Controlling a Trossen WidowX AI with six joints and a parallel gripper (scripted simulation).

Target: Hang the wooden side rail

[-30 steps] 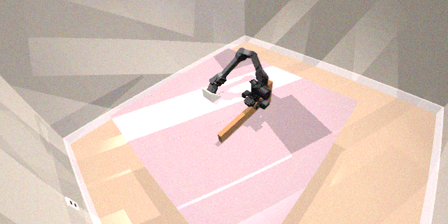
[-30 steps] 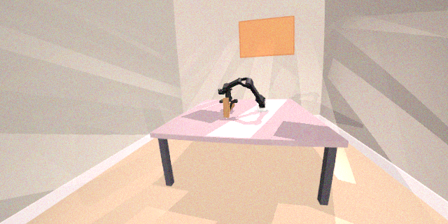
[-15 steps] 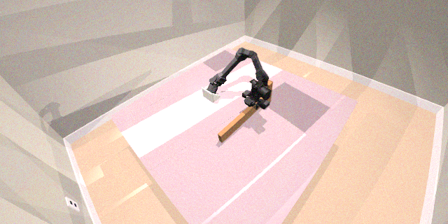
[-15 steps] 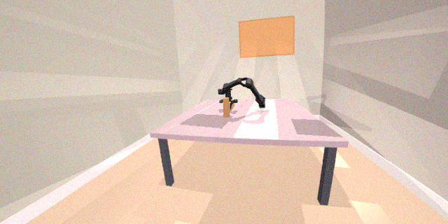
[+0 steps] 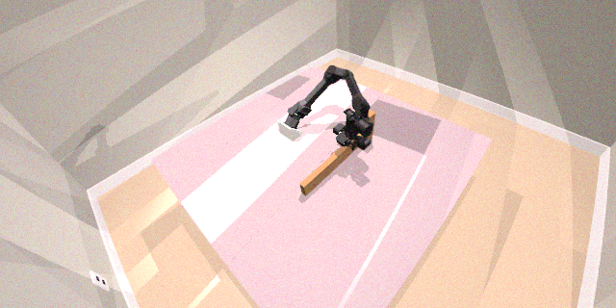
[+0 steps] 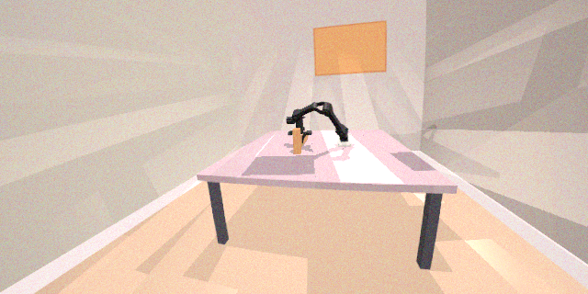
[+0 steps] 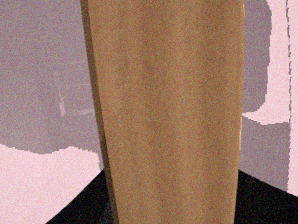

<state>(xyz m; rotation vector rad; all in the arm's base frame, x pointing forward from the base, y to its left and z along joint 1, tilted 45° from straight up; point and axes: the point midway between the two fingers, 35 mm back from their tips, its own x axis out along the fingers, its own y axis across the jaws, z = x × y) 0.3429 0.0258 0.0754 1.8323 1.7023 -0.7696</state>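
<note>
Now: gripper tip 130 mm to the right of the wooden headboard post, 40 mm below it and 10 mm short of it.
</note>
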